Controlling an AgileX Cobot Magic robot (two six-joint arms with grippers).
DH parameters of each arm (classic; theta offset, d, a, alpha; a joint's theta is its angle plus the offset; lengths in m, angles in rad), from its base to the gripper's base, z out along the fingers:
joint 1: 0 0.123 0 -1.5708
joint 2: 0.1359 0 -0.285 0
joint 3: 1.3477 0 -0.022 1.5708
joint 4: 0 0.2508 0 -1.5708
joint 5: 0 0 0.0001 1.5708
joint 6: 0 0.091 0 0
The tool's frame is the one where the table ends.
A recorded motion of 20 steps. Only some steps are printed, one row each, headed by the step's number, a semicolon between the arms.
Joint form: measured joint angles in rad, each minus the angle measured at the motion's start. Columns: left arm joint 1, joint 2, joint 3, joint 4, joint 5, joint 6; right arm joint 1, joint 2, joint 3, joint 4, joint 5, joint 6.
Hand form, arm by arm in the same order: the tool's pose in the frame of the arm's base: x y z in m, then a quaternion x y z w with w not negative. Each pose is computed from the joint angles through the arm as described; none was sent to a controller.
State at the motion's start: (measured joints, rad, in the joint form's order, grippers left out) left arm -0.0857 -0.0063 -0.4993 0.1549 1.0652 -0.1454; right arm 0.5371 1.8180 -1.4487 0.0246 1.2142 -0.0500
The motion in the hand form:
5: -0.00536 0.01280 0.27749 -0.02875 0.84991 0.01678 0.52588; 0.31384 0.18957 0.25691 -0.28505 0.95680 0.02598 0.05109
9: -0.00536 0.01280 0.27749 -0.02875 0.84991 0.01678 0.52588; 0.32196 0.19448 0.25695 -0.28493 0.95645 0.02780 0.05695
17: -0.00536 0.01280 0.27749 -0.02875 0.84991 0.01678 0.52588; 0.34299 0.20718 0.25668 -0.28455 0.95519 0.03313 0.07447
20: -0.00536 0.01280 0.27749 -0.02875 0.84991 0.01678 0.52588; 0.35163 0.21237 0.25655 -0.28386 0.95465 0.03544 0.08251
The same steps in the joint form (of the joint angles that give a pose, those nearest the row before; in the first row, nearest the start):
5: 0.0000 0.0000 0.0000 0.0001 0.0000 0.0000; 0.0000 0.0053 -0.0426 0.0024 0.0000 0.0000
9: 0.0000 0.0000 0.0000 0.0001 0.0000 0.0000; 0.0000 0.0354 -0.0858 0.0031 0.0009 0.0000
17: 0.0000 0.0000 0.0000 0.0001 0.0000 0.0000; 0.0000 0.1140 -0.2011 0.0049 0.0009 0.0000
20: 0.0000 0.0000 0.0000 0.0001 0.0000 0.0000; 0.0000 0.1469 -0.2508 0.0054 0.0009 0.0011

